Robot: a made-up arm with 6 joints.
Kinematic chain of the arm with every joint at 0, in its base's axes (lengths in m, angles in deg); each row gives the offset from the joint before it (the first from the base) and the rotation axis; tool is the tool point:
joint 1: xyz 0 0 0.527 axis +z
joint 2: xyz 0 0 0 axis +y
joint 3: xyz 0 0 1.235 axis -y
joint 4: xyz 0 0 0 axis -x
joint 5: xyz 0.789 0 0 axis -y
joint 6: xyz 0 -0.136 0 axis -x
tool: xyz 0 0 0
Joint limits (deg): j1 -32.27..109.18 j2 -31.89..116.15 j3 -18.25..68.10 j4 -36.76..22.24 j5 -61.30..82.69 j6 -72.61..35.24
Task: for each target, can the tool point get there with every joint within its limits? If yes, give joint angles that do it. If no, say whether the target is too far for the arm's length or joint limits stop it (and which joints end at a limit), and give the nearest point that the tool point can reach.
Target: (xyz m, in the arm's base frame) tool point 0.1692 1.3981 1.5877
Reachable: yes | joints 88.45 29.73 26.31 15.09 61.39 -24.23
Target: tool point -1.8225 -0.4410 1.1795
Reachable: no: joint limits stop it (at a limit: joint 2, joint 3, joint 4) | nearest point -0.8256 -0.1998 2.3437 | short by 1.552 m
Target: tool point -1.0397 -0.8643 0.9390
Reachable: no: joint limits stop it (at a limit: joint 2, joint 3, joint 4) | nearest point -0.6532 -0.5430 2.3437 | short by 1.492 m
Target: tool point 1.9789 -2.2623 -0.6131
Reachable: no: too far | nearest point 1.5053 -1.1007 -0.2092 | short by 1.318 m
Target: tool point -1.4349 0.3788 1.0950
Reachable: no: joint limits stop it (at a limit: joint 1, joint 3, joint 4) | nearest point -0.2124 0.9422 1.1844 | short by 1.349 m
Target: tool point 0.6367 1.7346 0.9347
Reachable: yes | joints 74.06 60.81 46.04 2.83 -5.34 -57.49
